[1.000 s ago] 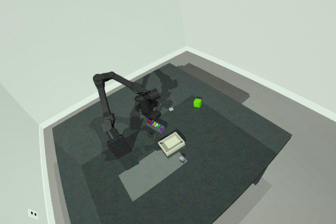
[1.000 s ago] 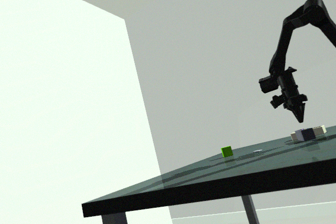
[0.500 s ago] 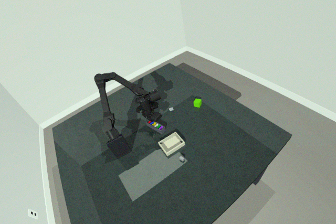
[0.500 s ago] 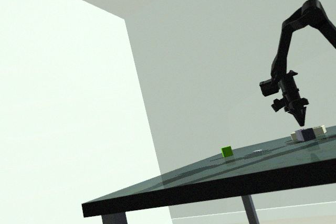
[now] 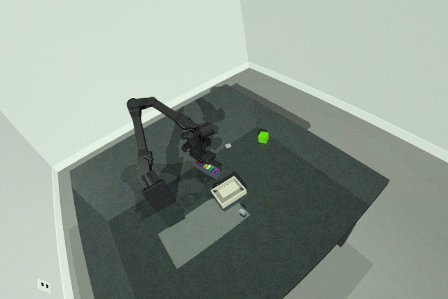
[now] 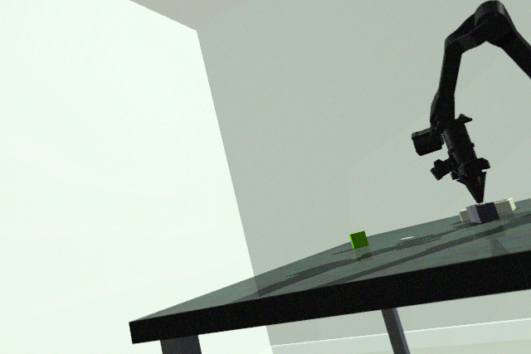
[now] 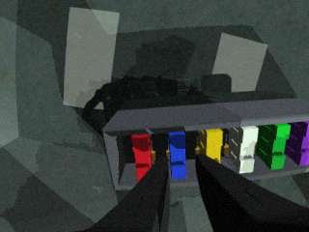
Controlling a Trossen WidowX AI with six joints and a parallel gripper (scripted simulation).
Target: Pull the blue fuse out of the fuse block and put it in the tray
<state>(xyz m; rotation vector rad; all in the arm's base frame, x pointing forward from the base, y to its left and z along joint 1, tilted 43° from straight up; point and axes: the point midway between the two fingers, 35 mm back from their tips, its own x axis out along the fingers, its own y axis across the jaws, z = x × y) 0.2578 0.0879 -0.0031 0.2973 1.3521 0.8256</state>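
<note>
My gripper tip is now 2 cm above the blue fuse. The rest, counted from my gripper tip: white fuse (4 cm to the right, 2 cm below, 1 cm ahead); red fuse (2 cm to the left, 2 cm below, 1 cm behind); yellow fuse (2 cm to the right, 2 cm below, 1 cm ahead).
</note>
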